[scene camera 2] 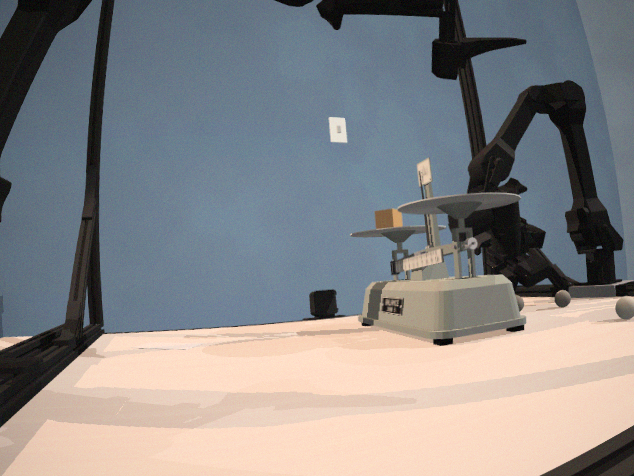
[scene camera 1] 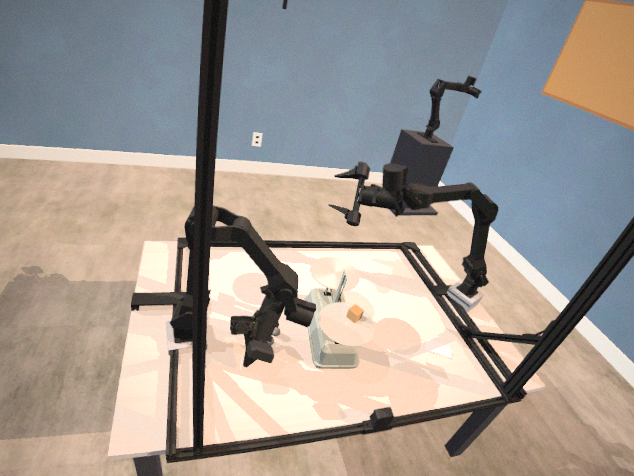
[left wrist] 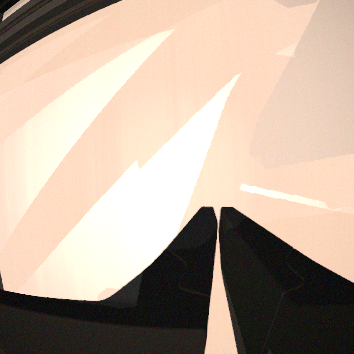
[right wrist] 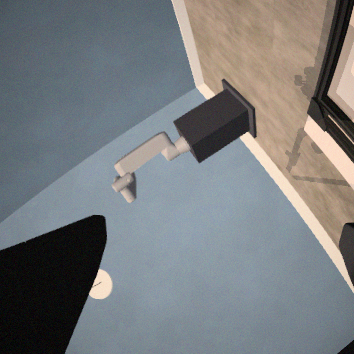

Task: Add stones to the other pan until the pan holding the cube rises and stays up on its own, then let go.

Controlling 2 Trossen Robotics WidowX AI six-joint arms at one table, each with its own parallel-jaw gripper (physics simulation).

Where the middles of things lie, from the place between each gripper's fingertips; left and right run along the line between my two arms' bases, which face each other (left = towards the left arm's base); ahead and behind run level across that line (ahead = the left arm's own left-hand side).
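Position of the grey-green balance scale (scene camera 2: 432, 305) from my left hand: 100 mm above, 90 mm ahead, 280 mm to the right.
My right gripper is 23 cm above the scale, 25 cm past it and 3 cm to the right of it.
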